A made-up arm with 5 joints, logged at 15 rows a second.
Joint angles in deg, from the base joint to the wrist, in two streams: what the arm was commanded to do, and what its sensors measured. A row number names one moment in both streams.
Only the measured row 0 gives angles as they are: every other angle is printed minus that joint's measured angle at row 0.
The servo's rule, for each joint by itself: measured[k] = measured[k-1] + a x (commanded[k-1-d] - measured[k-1]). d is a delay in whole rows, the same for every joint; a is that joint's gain. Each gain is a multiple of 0.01, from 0.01 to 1. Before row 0 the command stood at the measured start. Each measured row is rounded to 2 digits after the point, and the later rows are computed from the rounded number. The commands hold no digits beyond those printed.
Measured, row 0:
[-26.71, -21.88, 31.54, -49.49, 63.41]
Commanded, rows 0 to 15:
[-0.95, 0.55, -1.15, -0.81, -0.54]
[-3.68, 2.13, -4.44, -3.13, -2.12]
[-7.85, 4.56, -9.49, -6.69, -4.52]
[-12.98, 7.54, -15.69, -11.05, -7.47]
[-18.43, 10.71, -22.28, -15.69, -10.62]
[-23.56, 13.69, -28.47, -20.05, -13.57]
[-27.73, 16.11, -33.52, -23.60, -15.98]
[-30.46, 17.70, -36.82, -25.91, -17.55]
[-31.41, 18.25, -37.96, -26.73, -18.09]
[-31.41, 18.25, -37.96, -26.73, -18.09]
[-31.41, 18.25, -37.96, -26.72, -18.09]
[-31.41, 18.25, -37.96, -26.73, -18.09]
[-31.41, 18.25, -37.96, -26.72, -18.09]
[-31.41, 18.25, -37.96, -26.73, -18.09]
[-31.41, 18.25, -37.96, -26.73, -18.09]
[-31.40, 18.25, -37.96, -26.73, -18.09]
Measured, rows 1 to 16:
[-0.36, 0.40, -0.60, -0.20, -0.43]
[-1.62, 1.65, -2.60, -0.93, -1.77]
[-3.99, 3.75, -6.18, -2.37, -3.94]
[-7.41, 6.48, -11.13, -4.54, -6.73]
[-11.60, 9.53, -16.93, -7.33, -9.80]
[-16.14, 12.53, -22.93, -10.51, -12.78]
[-20.54, 15.11, -28.44, -13.78, -15.31]
[-24.31, 16.97, -32.80, -16.81, -17.08]
[-27.01, 17.89, -35.48, -19.29, -17.88]
[-28.68, 18.15, -36.77, -21.15, -18.05]
[-29.72, 18.22, -37.39, -22.54, -18.08]
[-30.36, 18.24, -37.69, -23.59, -18.09]
[-30.76, 18.25, -37.83, -24.37, -18.09]
[-31.01, 18.25, -37.90, -24.96, -18.09]
[-31.16, 18.25, -37.93, -25.40, -18.09]
[-31.25, 18.25, -37.95, -25.73, -18.09]
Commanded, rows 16 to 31:
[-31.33, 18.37, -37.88, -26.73, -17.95]
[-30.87, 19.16, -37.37, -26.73, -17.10]
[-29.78, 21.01, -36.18, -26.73, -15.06]
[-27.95, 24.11, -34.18, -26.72, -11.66]
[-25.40, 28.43, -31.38, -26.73, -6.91]
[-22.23, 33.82, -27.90, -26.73, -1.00]
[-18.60, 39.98, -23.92, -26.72, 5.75]
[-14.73, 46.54, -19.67, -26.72, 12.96]
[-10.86, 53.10, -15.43, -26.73, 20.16]
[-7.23, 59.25, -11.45, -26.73, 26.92]
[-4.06, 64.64, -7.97, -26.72, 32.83]
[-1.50, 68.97, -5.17, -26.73, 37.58]
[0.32, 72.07, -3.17, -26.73, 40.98]
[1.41, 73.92, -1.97, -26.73, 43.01]
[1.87, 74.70, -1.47, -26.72, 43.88]
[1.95, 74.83, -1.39, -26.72, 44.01]
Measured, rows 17 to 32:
[-31.28, 18.34, -37.91, -25.98, -17.98]
[-31.12, 18.93, -37.63, -26.17, -17.28]
[-30.61, 20.43, -36.88, -26.31, -15.53]
[-29.60, 23.08, -35.48, -26.41, -12.47]
[-28.00, 26.93, -33.35, -26.49, -8.08]
[-25.81, 31.89, -30.52, -26.55, -2.49]
[-23.07, 37.71, -27.09, -26.59, 4.02]
[-19.90, 44.07, -23.23, -26.62, 11.08]
[-16.46, 50.57, -19.17, -26.65, 18.25]
[-12.95, 56.82, -15.16, -26.67, 25.10]
[-9.57, 62.45, -11.42, -26.68, 31.21]
[-6.50, 67.14, -8.17, -26.69, 36.24]
[-3.91, 70.69, -5.57, -26.70, 39.98]
[-1.89, 73.02, -3.70, -26.71, 42.37]
[-0.46, 74.23, -2.54, -26.71, 43.56]
[0.46, 74.66, -1.94, -26.71, 43.92]

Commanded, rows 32 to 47:
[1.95, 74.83, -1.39, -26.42, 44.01]
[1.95, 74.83, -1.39, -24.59, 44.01]
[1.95, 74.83, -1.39, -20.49, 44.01]
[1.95, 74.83, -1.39, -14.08, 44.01]
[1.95, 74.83, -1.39, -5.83, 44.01]
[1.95, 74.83, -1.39, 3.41, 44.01]
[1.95, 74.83, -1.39, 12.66, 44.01]
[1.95, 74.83, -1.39, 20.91, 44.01]
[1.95, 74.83, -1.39, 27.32, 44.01]
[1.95, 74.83, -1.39, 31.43, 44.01]
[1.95, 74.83, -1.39, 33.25, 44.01]
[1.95, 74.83, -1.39, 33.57, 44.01]
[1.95, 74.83, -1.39, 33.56, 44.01]
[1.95, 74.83, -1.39, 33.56, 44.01]
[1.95, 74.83, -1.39, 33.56, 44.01]
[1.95, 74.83, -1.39, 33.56, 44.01]
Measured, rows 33 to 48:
[1.03, 74.78, -1.65, -26.64, 43.99]
[1.38, 74.82, -1.51, -26.13, 44.01]
[1.60, 74.83, -1.45, -24.72, 44.01]
[1.73, 74.83, -1.42, -22.06, 44.01]
[1.81, 74.83, -1.40, -18.00, 44.01]
[1.86, 74.83, -1.39, -12.65, 44.01]
[1.89, 74.83, -1.39, -6.32, 44.01]
[1.91, 74.83, -1.39, 0.49, 44.01]
[1.93, 74.83, -1.39, 7.20, 44.01]
[1.94, 74.83, -1.39, 13.26, 44.01]
[1.94, 74.83, -1.39, 18.26, 44.01]
[1.94, 74.83, -1.39, 22.09, 44.01]
[1.94, 74.83, -1.39, 24.96, 44.01]
[1.94, 74.83, -1.39, 27.11, 44.01]
[1.94, 74.83, -1.39, 28.72, 44.01]
[1.94, 74.83, -1.39, 29.93, 44.01]

